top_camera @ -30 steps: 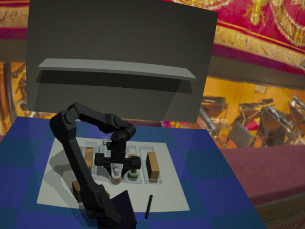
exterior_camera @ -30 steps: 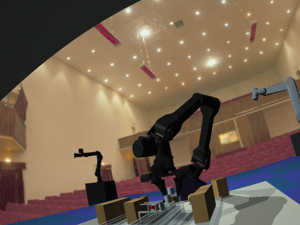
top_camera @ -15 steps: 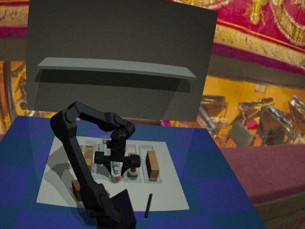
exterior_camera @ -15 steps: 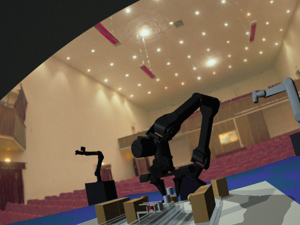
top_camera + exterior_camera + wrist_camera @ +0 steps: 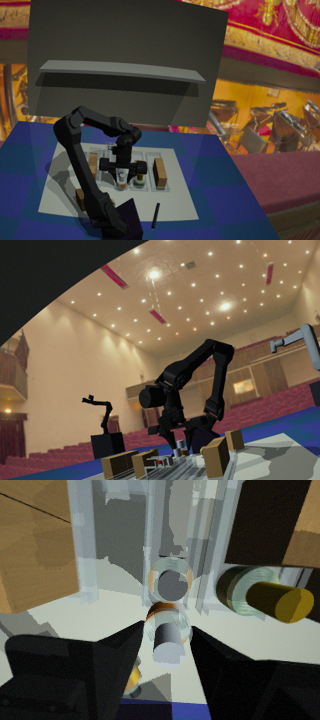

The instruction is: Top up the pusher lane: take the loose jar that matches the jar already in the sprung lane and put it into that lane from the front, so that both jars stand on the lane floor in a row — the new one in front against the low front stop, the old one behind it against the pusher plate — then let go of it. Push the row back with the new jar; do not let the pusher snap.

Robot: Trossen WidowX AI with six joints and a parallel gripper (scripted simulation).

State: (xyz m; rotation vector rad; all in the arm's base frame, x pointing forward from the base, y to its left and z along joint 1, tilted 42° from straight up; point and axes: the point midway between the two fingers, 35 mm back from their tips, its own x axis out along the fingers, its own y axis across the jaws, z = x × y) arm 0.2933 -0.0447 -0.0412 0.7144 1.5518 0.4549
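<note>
My gripper tip is 9 cm short of the white mat, 1 cm to the right of it and 5 cm above it. Round my gripper tip: box (9 cm behind, 17 cm to the left, 1 cm below); then black rod (16 cm behind, 11 cm to the right, 4 cm below); then red part (23 cm ahead, 2 cm above).
</note>
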